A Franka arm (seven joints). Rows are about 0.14 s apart.
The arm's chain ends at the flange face. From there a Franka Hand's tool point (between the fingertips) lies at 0.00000 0.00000 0.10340 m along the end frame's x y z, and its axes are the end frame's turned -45 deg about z.
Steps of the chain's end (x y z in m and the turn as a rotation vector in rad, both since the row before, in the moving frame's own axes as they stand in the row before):
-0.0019, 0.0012, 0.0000, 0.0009, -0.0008, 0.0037
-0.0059, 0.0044, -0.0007, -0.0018, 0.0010, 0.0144
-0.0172, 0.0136, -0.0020, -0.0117, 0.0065, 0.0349
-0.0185, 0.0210, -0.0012, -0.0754, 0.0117, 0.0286
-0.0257, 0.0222, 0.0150, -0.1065, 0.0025, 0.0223
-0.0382, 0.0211, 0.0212, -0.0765, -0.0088, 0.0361
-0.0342, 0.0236, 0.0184, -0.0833, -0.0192, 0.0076
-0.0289, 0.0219, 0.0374, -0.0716, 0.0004, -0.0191
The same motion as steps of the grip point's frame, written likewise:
-0.0022, -0.0006, 0.0000, 0.0012, 0.0001, 0.0037
-0.0073, -0.0009, -0.0007, -0.0020, -0.0006, 0.0144
-0.0222, -0.0012, -0.0020, -0.0129, -0.0037, 0.0349
-0.0327, 0.0081, -0.0015, -0.0616, -0.0450, 0.0286
-0.0415, 0.0054, 0.0144, -0.0771, -0.0735, 0.0223
-0.0482, -0.0073, 0.0209, -0.0479, -0.0603, 0.0361
-0.0484, -0.0028, 0.0180, -0.0453, -0.0725, 0.0076
-0.0411, 0.0004, 0.0371, -0.0509, -0.0503, -0.0191

